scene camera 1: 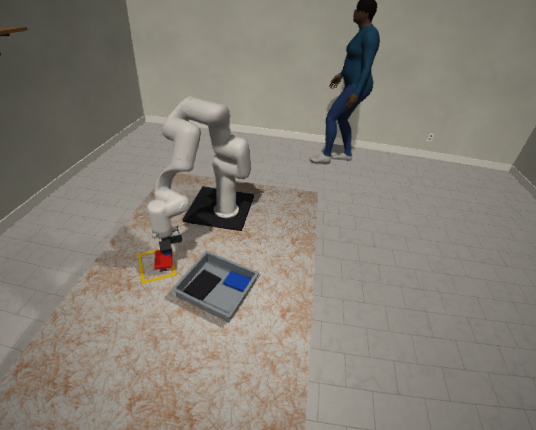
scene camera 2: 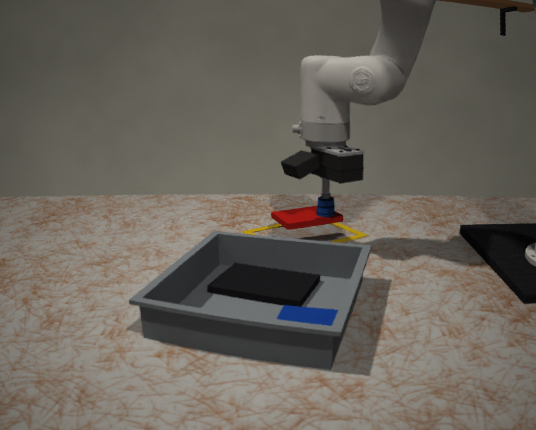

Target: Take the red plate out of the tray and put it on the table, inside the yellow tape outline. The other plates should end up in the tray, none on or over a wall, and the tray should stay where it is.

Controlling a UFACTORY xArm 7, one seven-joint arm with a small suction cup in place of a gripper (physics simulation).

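Pixels of known places: hand, its tool point: [scene camera 1: 167, 254] [scene camera 2: 325, 220]; arm's base, origin of its link: [scene camera 1: 226, 210].
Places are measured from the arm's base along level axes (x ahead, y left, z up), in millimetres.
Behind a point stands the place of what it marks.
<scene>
The red plate [scene camera 1: 162, 261] @[y -149, x 421, z 31 mm] [scene camera 2: 300, 218] @[y -129, x 415, z 31 mm] hangs from my suction cup [scene camera 1: 166, 252] [scene camera 2: 326, 207], which is on its top near one edge. The plate is slightly tilted and a little above the table, with its shadow below. The yellow tape outline [scene camera 1: 159, 278] @[y -148, x 470, z -15 mm] [scene camera 2: 262, 229] @[y -214, x 476, z -15 mm] lies beneath it; in scene camera 1 the plate shows toward the outline's right side. The grey tray [scene camera 1: 202, 306] @[y 65, x 569, z 5 mm] [scene camera 2: 235, 332] @[y 201, x 494, z 13 mm] stands beside the outline. A black plate [scene camera 1: 202, 284] @[y 31, x 469, z -4 mm] [scene camera 2: 265, 283] @[y 40, x 466, z -4 mm] and a blue plate [scene camera 1: 237, 281] @[y 160, x 427, z -3 mm] [scene camera 2: 308, 315] @[y 134, x 417, z -3 mm] lie inside it; the near wall partly hides the blue one in scene camera 2.
The arm's black base plate [scene camera 1: 200, 212] @[y -121, x 48, z 0 mm] [scene camera 2: 505, 260] @[y -13, x 100, z -1 mm] is behind the tray in scene camera 1 and at the right in scene camera 2. A person [scene camera 1: 361, 55] stands near the back wall. Part of a brown shelf [scene camera 1: 12, 31] [scene camera 2: 485, 4] shows at the upper edge.
</scene>
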